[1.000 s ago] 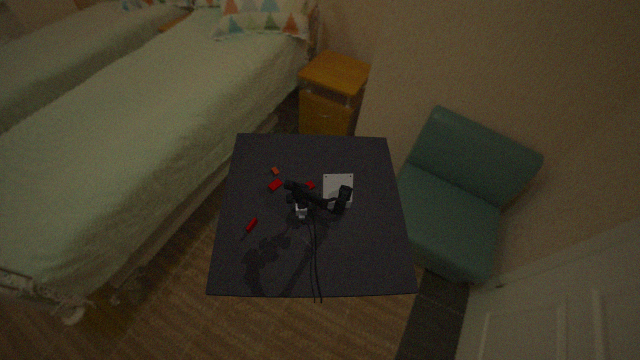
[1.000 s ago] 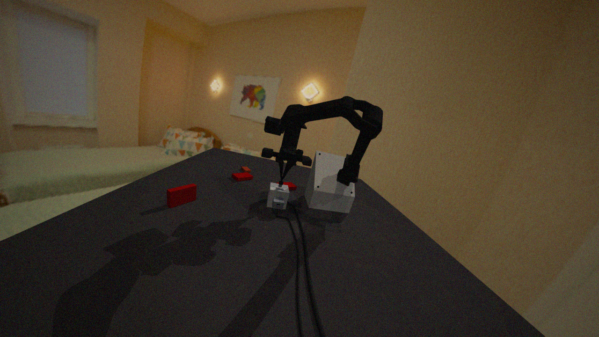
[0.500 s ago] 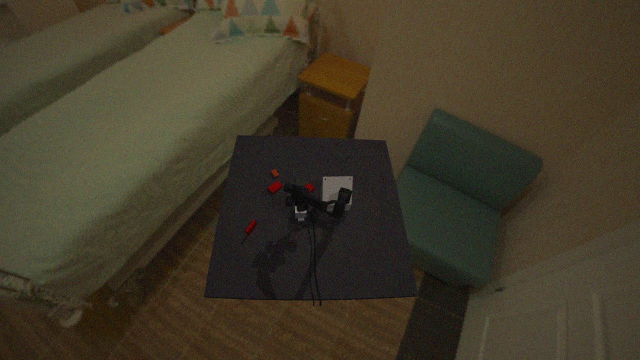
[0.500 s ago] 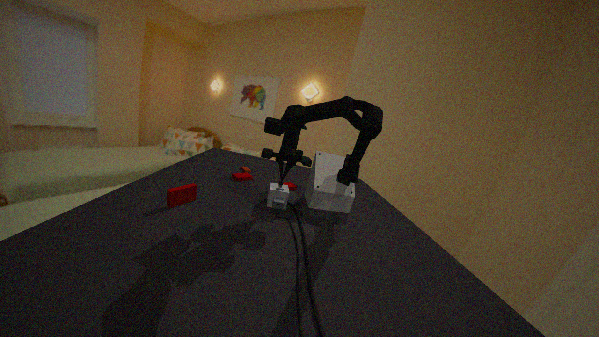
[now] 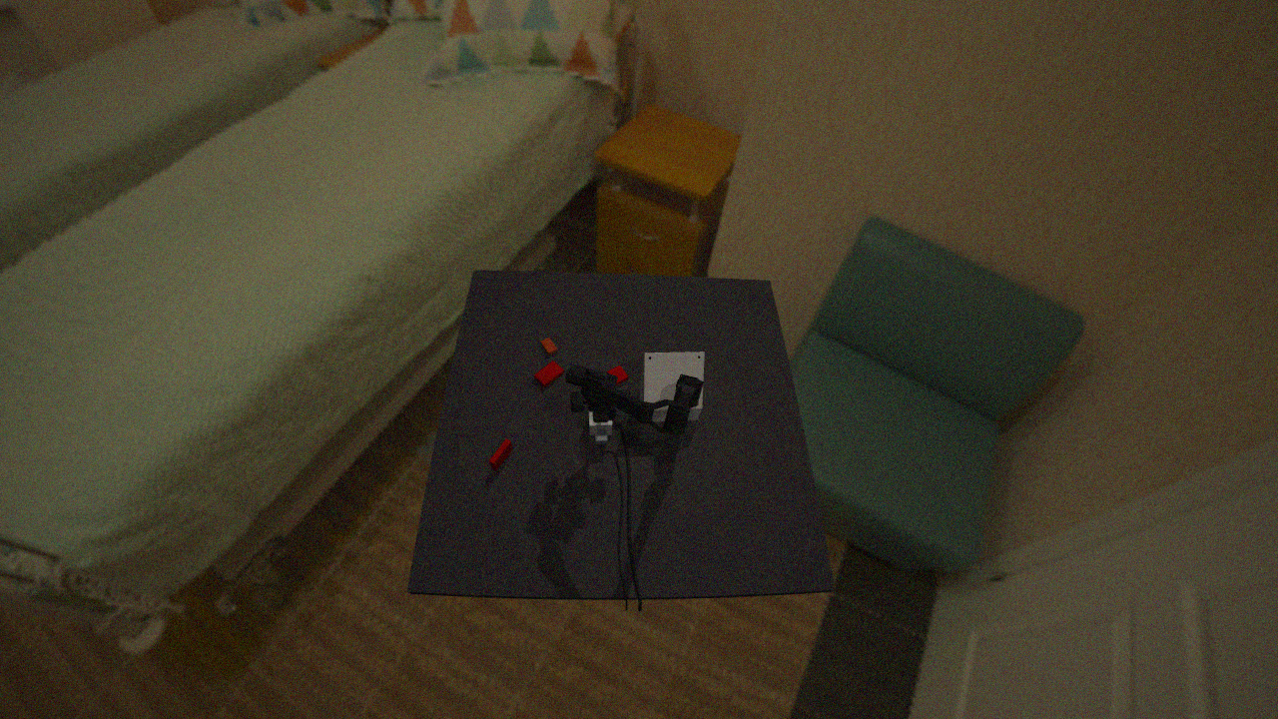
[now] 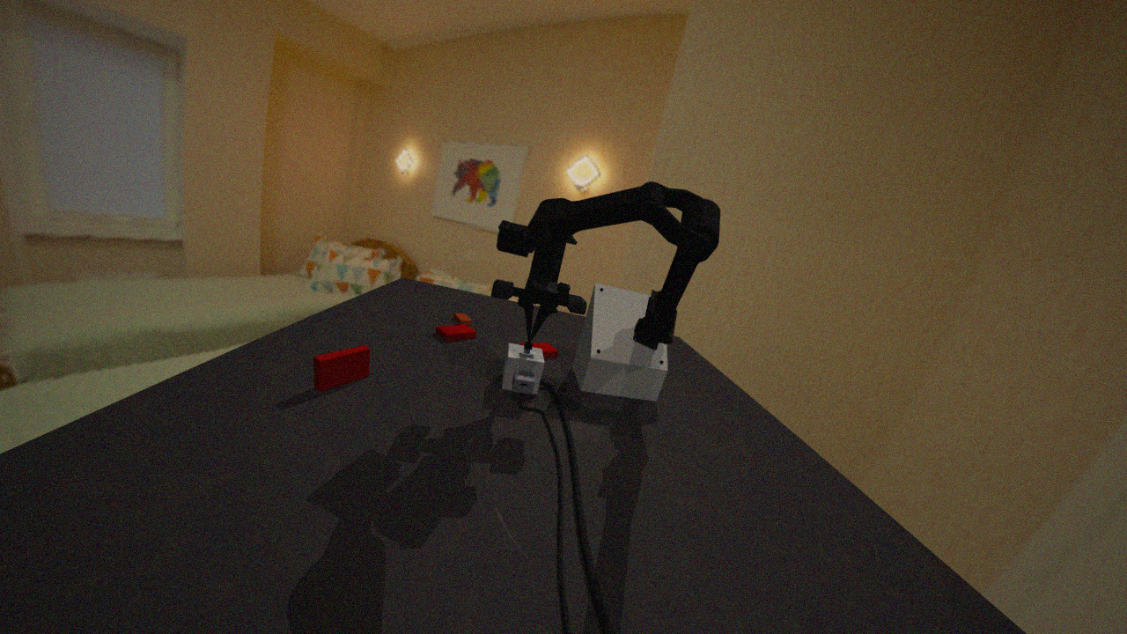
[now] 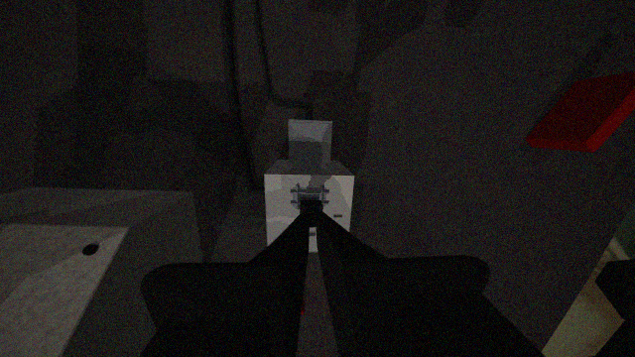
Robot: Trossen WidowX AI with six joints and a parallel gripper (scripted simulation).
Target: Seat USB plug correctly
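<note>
Now: gripper tip 20 mm above the black USB plug.
</note>
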